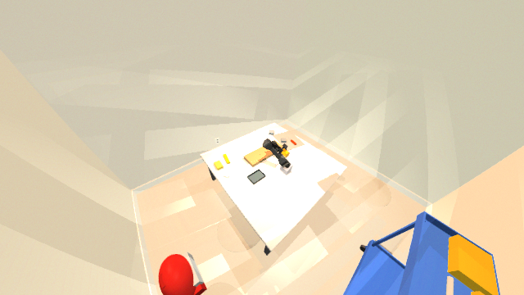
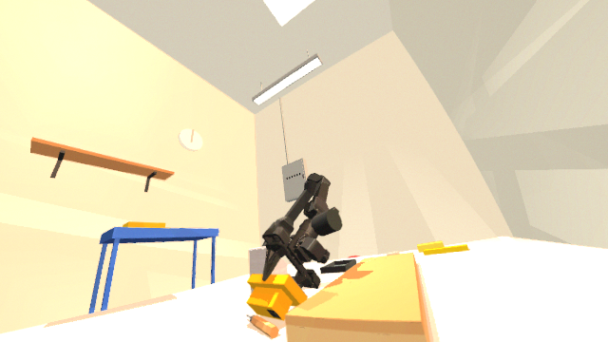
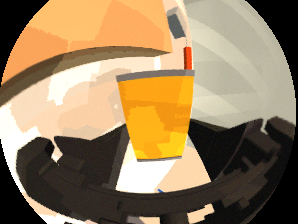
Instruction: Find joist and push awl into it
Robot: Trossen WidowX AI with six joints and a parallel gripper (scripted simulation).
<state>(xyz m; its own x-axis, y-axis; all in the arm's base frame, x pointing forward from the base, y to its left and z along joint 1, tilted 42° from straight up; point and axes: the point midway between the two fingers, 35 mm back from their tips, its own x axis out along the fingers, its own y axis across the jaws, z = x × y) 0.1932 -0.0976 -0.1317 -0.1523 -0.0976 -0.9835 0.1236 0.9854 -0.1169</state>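
The orange stud finder is 2 cm to the right of my gripper tip, 2 cm below it and 1 cm ahead of it. From my gripper tip the other things lie so: awl: 4 cm to the right, 4 cm below, 2 cm behind; then dark tray: 50 cm to the left, 4 cm behind, 3 cm below.
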